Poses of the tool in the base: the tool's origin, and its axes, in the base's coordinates. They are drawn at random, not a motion.
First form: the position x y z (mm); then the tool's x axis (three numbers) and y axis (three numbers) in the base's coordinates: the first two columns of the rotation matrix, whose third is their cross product.
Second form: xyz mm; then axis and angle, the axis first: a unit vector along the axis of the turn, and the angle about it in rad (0 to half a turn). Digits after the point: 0 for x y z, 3 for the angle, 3 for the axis.
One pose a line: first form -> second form
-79 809 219 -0.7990 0.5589 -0.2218 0.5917 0.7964 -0.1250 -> -79 809 219 0.306 0.947 -0.095 2.967
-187 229 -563 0.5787 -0.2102 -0.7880 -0.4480 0.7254 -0.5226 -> -187 229 -563 -0.621 0.774 0.125 1.250
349 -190 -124 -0.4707 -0.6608 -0.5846 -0.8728 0.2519 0.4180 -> 349 -190 -124 -0.499 0.786 0.366 2.848
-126 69 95 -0.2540 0.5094 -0.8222 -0.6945 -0.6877 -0.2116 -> -126 69 95 -0.515 0.105 0.851 2.356
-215 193 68 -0.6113 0.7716 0.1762 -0.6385 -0.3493 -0.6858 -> -215 193 68 -0.099 -0.413 0.905 2.249
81 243 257 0.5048 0.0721 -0.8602 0.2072 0.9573 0.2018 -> 81 243 257 0.272 0.959 -0.076 1.087
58 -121 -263 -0.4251 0.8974 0.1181 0.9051 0.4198 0.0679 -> 58 -121 -263 -0.535 -0.842 -0.061 3.078
